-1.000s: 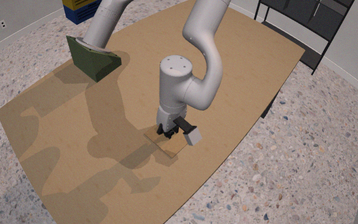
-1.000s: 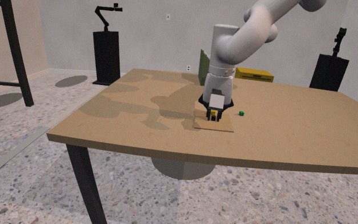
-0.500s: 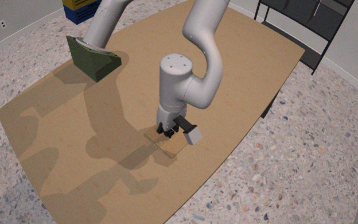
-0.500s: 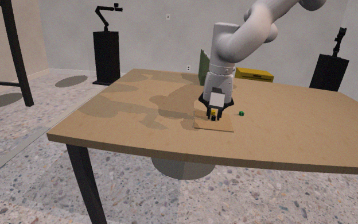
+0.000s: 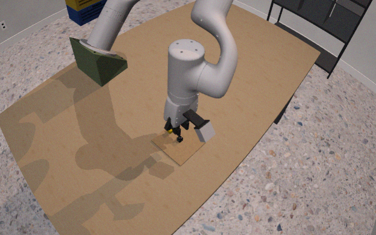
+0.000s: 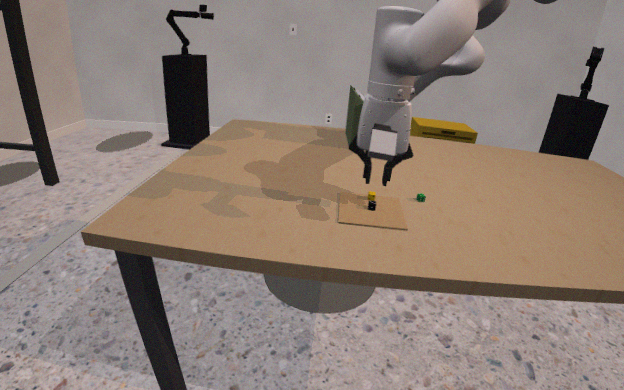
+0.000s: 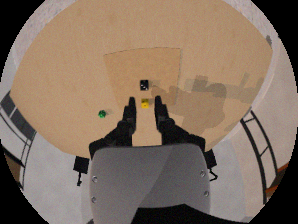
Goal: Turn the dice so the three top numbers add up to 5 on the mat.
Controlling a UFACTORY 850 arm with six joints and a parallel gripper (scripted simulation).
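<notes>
The green die lies 12 cm to the left of my hand, 9 cm behind it and 8 cm below it. From my hand the other things lie so: tan mat (9 cm below); then black die (8 cm below); then yellow die (8 cm below, 5 cm behind).
</notes>
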